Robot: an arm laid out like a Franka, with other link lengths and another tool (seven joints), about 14 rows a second.
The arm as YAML. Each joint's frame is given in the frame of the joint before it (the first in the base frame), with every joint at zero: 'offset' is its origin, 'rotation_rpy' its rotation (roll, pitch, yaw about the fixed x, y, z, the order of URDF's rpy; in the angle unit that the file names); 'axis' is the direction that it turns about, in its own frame. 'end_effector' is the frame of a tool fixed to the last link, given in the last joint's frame.
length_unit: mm
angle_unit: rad
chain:
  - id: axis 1
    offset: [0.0, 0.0, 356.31]
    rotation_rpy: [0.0, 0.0, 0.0]
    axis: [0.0, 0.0, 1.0]
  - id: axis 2
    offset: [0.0, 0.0, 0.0]
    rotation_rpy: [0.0, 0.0, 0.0]
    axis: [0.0, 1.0, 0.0]
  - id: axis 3
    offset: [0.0, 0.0, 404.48]
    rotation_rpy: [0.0, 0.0, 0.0]
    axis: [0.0, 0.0, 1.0]
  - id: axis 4
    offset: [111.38, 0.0, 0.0]
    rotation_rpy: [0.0, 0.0, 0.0]
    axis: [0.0, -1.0, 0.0]
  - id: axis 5
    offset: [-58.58, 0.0, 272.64]
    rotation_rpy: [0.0, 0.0, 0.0]
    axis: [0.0, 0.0, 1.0]
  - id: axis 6
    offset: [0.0, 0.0, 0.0]
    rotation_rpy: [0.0, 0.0, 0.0]
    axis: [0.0, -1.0, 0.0]
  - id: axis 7
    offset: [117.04, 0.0, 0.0]
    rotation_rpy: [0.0, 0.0, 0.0]
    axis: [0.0, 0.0, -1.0]
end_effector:
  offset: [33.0, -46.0, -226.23]
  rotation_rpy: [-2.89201, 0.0, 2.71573]
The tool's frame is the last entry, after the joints.
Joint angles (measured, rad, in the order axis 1, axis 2, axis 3, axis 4, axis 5, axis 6, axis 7), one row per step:
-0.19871 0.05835 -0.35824 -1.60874 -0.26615 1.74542 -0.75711
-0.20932 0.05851 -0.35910 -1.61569 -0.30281 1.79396 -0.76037
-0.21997 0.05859 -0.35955 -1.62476 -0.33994 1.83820 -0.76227
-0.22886 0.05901 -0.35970 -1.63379 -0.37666 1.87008 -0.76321
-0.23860 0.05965 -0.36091 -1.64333 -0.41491 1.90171 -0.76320
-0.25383 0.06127 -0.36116 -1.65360 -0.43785 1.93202 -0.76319
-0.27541 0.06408 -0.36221 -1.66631 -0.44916 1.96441 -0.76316
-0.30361 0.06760 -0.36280 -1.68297 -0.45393 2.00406 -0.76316
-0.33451 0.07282 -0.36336 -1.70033 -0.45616 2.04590 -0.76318
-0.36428 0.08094 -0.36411 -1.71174 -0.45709 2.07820 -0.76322
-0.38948 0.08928 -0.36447 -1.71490 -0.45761 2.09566 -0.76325
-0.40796 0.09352 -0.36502 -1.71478 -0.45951 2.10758 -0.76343
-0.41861 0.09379 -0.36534 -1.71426 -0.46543 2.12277 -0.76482
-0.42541 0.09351 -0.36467 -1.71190 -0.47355 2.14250 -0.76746
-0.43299 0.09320 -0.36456 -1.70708 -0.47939 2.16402 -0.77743
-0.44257 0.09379 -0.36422 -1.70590 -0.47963 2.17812 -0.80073
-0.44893 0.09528 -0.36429 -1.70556 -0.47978 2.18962 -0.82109
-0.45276 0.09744 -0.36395 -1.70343 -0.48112 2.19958 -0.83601
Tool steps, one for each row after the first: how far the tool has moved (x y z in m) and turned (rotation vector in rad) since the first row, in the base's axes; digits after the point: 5 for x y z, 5 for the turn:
0.00177 -0.01313 0.00800 -0.05050 -0.01333 0.00952
0.00242 -0.02497 0.01453 -0.09782 -0.02067 0.01876
0.00151 -0.03462 0.01864 -0.13827 -0.01760 0.02685
-0.00021 -0.04477 0.02255 -0.17907 -0.01246 0.03382
-0.00279 -0.05478 0.02411 -0.20568 -0.01244 0.03433
-0.00733 -0.06649 0.02329 -0.22203 -0.01650 0.02706
-0.01329 -0.08004 0.02097 -0.23403 -0.02542 0.01557
-0.02004 -0.09443 0.01755 -0.24417 -0.03497 0.00199
-0.02735 -0.10865 0.01346 -0.25142 -0.03966 -0.01451
-0.03467 -0.12096 0.01042 -0.25611 -0.03956 -0.03211
-0.04076 -0.13017 0.01047 -0.26251 -0.04121 -0.04529
-0.04334 -0.13573 0.01397 -0.27496 -0.04722 -0.04718
-0.04263 -0.13940 0.01977 -0.29252 -0.05717 -0.04070
-0.04166 -0.14336 0.02702 -0.31098 -0.06821 -0.02901
-0.04252 -0.14694 0.02968 -0.31846 -0.06758 -0.01150
-0.04249 -0.14935 0.03089 -0.32373 -0.06514 0.00522
-0.04118 -0.15093 0.03248 -0.33015 -0.06411 0.01973

